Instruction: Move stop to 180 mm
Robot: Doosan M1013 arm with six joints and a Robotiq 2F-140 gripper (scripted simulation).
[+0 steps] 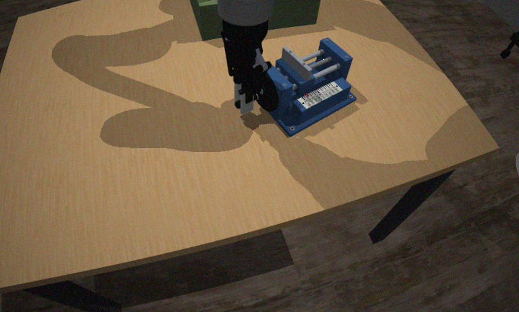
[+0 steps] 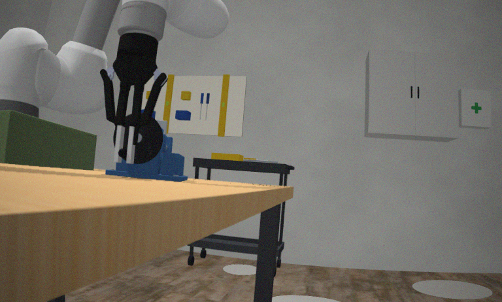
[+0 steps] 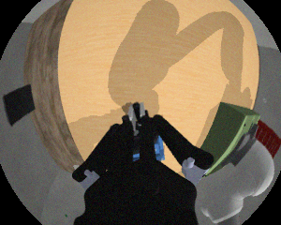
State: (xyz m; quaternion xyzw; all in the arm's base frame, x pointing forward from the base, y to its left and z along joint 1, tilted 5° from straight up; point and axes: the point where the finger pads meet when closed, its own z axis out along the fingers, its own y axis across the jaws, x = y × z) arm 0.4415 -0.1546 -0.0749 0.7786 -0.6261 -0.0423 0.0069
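The handwheel lies 20 mm to the left of my hand and 10 mm below it. The rest, counted from my hand: stop plate 120 mm to the left, 30 mm above.
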